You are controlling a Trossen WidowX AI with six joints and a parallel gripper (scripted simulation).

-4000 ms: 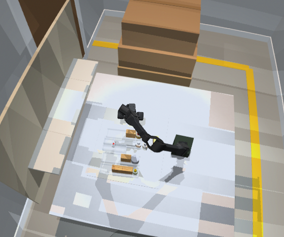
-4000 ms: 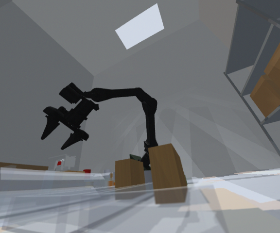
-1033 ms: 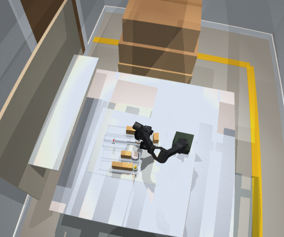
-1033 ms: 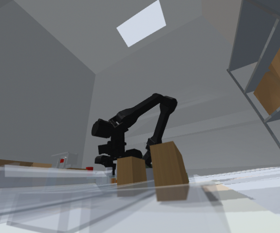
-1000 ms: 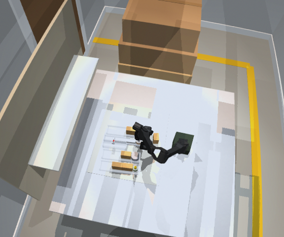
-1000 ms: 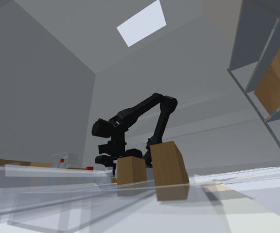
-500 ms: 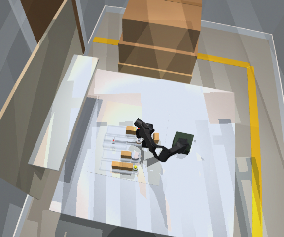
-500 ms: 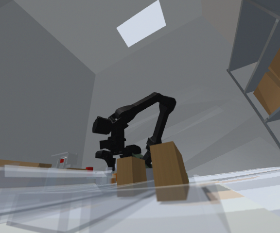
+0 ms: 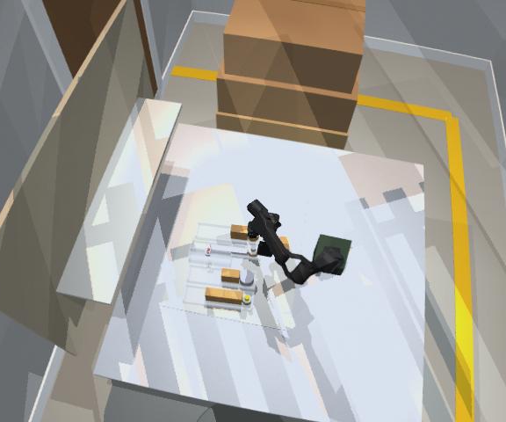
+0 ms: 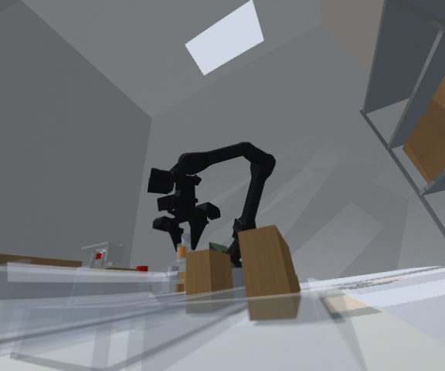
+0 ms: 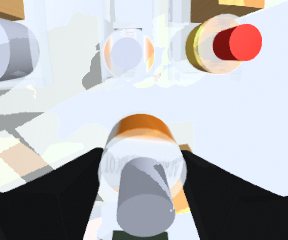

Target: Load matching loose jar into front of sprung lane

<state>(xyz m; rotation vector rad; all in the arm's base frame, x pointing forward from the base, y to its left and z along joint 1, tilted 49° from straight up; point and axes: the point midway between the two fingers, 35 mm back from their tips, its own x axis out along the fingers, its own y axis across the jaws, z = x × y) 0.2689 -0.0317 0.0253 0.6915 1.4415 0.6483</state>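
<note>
Right now the grey jar is 6 cm ahead of my gripper tip, 14 cm to the left of it and 8 cm below it. Round my gripper tip: red mark: 24 cm ahead, 6 cm to the left, 4 cm below; sprung lane: 21 cm ahead, 4 cm to the left, 9 cm below.
</note>
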